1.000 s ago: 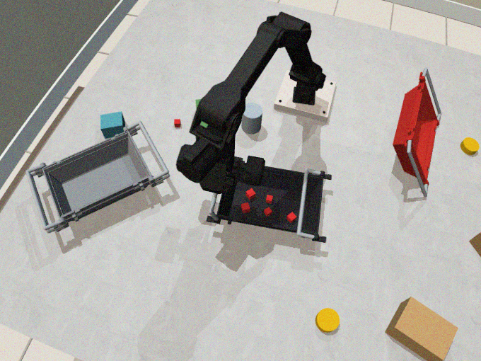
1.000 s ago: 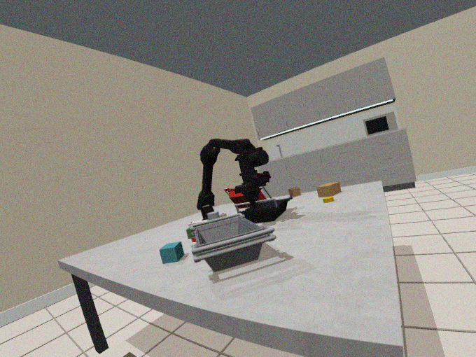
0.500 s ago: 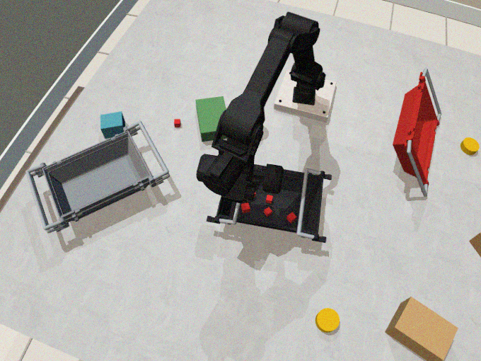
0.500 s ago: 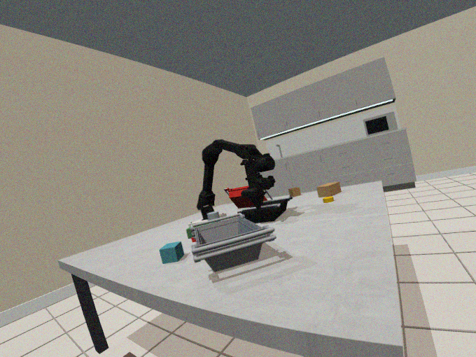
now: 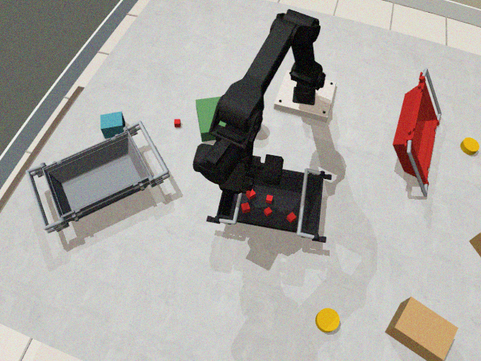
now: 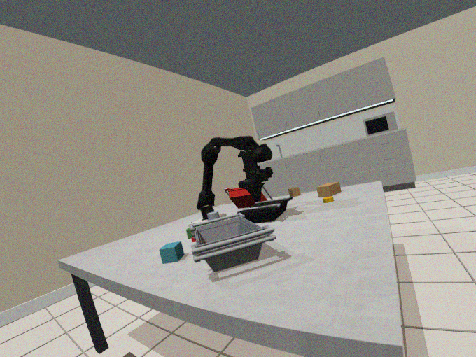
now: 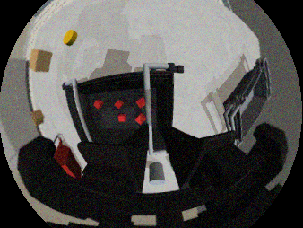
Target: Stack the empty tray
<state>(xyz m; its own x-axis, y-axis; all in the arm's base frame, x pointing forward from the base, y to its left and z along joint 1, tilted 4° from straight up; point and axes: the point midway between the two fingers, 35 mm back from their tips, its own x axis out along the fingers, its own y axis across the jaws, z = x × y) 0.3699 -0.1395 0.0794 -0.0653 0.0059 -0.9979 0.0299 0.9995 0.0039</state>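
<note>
Now: the red tray 47 cm to the left of my gripper tip, 25 cm behind it and 2 cm below it. From my gripper tip the other things lie so: green block 23 cm behind, 11 cm to the right, 7 cm below; teal cube 38 cm to the right, 16 cm behind, 7 cm below; grey cylinder 24 cm behind, 5 cm below.
</note>
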